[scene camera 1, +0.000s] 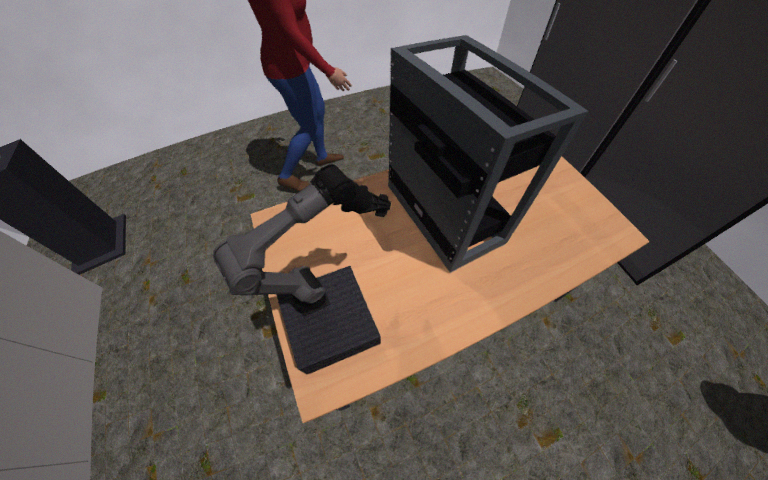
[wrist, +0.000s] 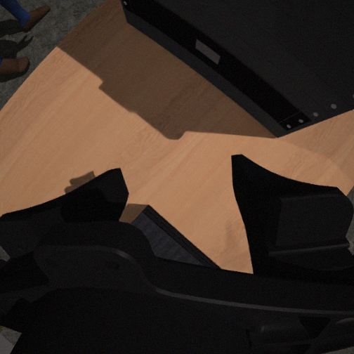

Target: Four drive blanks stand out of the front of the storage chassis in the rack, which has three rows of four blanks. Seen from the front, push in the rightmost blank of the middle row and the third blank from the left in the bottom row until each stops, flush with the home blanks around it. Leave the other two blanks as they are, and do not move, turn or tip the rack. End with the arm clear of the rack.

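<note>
The rack [scene camera 1: 543,123] [wrist: 200,71] stands upright on the table, its front facing the arm. Dark blocks [scene camera 1: 451,167] stand out of its front at mid height in the scene view. Single drive blanks, their rows and how far each stands out are too dark and small to tell. In the wrist view, the lower front of the rack shows at the top right; no blank can be made out there. My gripper [scene camera 1: 385,204] [wrist: 175,175] is open and empty, in front of the rack and apart from it, above the table. Its two black fingers stand wide apart in the wrist view.
The wooden table [scene camera 1: 407,294] [wrist: 165,165] carries the rack and a dark ribbed base block [scene camera 1: 334,322] under the arm. A person [scene camera 1: 288,56] in red and blue stands behind the table, left of the rack. A dark cabinet [scene camera 1: 600,73] stands behind the rack at right.
</note>
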